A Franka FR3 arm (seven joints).
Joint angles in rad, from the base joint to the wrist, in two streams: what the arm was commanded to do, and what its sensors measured. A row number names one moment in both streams.
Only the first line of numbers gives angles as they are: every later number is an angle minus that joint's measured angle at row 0.
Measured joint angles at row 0:
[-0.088, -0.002, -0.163, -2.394, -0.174, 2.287, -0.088]
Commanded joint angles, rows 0 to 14:
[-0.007, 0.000, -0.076, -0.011, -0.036, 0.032, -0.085]
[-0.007, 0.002, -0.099, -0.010, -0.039, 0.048, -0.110]
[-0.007, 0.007, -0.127, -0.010, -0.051, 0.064, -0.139]
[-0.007, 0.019, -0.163, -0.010, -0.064, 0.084, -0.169]
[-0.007, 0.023, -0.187, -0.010, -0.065, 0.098, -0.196]
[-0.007, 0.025, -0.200, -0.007, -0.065, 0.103, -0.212]
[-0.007, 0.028, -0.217, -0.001, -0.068, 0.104, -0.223]
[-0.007, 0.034, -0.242, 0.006, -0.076, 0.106, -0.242]
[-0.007, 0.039, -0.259, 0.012, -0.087, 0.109, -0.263]
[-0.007, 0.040, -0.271, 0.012, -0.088, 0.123, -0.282]
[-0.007, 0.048, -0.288, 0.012, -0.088, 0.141, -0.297]
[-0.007, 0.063, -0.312, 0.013, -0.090, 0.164, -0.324]
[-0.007, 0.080, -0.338, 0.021, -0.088, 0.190, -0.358]
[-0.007, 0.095, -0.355, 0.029, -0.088, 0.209, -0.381]
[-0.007, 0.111, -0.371, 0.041, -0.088, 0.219, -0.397]
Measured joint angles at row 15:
[-0.001, 0.045, -0.327, 0.007, -0.079, 0.162, -0.331]
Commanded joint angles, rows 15 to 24:
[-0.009, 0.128, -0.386, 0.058, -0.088, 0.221, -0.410]
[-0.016, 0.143, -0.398, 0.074, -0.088, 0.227, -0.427]
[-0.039, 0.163, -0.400, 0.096, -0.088, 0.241, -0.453]
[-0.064, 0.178, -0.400, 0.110, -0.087, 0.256, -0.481]
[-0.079, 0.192, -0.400, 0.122, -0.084, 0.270, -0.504]
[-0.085, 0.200, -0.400, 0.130, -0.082, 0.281, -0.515]
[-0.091, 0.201, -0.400, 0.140, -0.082, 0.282, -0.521]
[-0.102, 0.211, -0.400, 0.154, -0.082, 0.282, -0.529]
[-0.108, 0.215, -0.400, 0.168, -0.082, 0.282, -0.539]
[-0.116, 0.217, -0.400, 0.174, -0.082, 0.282, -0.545]
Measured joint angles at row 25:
[-0.088, 0.184, -0.408, 0.130, -0.081, 0.271, -0.511]
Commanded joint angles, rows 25 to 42:
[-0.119, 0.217, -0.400, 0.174, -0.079, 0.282, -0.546]
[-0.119, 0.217, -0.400, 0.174, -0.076, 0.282, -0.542]
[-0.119, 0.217, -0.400, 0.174, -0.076, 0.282, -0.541]
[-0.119, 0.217, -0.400, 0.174, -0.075, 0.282, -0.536]
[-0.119, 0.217, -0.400, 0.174, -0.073, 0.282, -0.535]
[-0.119, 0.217, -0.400, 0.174, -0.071, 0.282, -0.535]
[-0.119, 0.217, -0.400, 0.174, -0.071, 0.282, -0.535]
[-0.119, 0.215, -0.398, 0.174, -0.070, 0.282, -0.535]
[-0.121, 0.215, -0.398, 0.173, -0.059, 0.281, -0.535]
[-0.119, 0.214, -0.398, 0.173, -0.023, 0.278, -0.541]
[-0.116, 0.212, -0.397, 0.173, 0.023, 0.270, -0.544]
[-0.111, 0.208, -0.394, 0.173, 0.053, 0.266, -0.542]
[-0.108, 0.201, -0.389, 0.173, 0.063, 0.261, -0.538]
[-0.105, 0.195, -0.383, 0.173, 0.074, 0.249, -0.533]
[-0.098, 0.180, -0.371, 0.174, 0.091, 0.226, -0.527]
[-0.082, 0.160, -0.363, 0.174, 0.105, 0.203, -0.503]
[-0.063, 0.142, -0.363, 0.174, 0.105, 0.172, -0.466]
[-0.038, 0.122, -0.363, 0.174, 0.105, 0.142, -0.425]
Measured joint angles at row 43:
[-0.094, 0.188, -0.371, 0.170, 0.080, 0.239, -0.509]
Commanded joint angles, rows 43 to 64:
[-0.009, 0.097, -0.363, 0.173, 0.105, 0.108, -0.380]
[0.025, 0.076, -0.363, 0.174, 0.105, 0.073, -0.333]
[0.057, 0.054, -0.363, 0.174, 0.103, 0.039, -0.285]
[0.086, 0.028, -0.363, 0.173, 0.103, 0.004, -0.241]
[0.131, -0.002, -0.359, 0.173, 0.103, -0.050, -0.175]
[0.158, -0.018, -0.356, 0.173, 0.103, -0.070, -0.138]
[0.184, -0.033, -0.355, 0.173, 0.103, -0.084, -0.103]
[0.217, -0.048, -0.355, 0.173, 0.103, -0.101, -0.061]
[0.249, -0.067, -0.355, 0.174, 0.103, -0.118, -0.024]
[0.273, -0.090, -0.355, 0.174, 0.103, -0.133, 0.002]
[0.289, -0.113, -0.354, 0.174, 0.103, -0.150, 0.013]
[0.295, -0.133, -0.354, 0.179, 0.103, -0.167, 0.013]
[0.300, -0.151, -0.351, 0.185, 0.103, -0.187, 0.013]
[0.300, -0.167, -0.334, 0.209, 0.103, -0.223, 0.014]
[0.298, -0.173, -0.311, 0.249, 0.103, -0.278, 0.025]
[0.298, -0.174, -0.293, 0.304, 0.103, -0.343, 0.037]
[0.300, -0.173, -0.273, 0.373, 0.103, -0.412, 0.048]
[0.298, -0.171, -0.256, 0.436, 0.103, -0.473, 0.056]
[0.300, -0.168, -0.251, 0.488, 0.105, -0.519, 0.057]
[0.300, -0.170, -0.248, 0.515, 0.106, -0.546, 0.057]
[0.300, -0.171, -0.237, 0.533, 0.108, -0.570, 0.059]
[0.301, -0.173, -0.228, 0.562, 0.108, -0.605, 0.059]
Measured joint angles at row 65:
[0.293, -0.187, -0.241, 0.475, 0.089, -0.509, 0.048]
